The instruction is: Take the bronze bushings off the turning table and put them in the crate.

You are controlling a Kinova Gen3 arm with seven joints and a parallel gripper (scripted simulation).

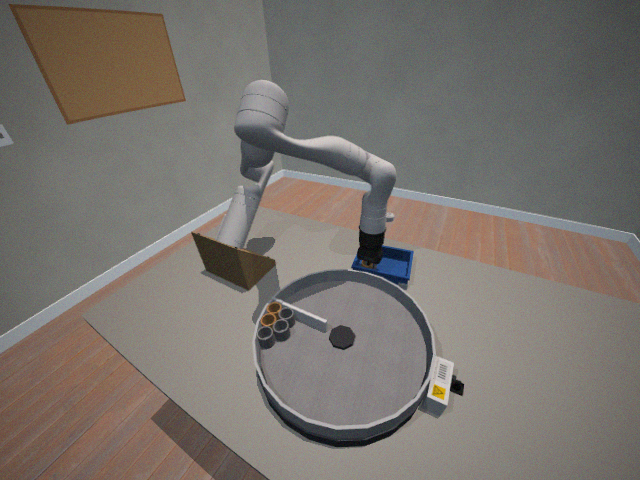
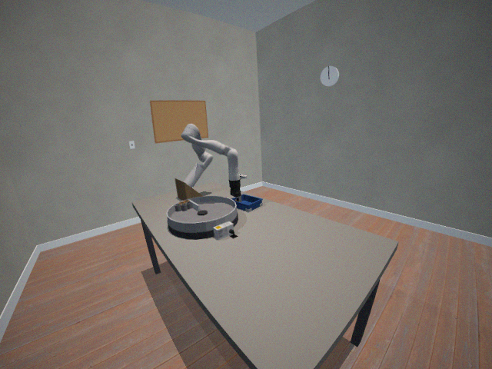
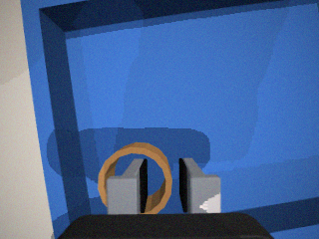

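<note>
My hand is 40 mm to the right of the blue crate, 30 mm short of it and 20 mm above it. From my hand the other things lie so: round grey turning table (300 mm to the right, 60 mm ahead, 10 mm above).
</note>
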